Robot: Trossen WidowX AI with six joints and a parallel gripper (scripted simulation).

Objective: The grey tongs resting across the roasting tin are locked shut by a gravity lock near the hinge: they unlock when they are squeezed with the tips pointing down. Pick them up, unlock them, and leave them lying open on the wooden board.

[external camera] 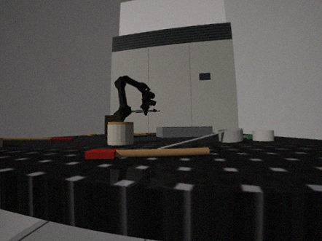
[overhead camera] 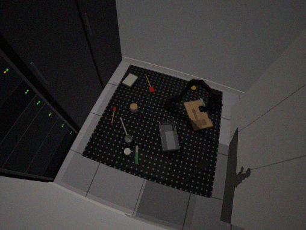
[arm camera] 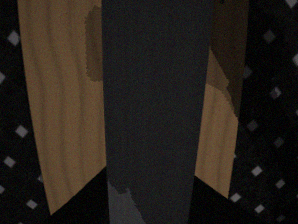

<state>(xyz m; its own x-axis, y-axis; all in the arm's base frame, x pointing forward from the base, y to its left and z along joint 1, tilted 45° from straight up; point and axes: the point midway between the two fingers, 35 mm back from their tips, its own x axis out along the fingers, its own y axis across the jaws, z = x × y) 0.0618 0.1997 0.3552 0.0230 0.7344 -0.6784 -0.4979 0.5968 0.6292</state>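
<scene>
The wooden board is 5 cm behind my gripper tip, 3 cm to the right of it and 16 cm below it. Round my gripper tip: yellow lock piece: 4 cm above; then yellow disc: 42 cm behind, 15 cm to the right, 16 cm below; then grey roasting tin: 32 cm ahead, 29 cm to the right, 14 cm below.
</scene>
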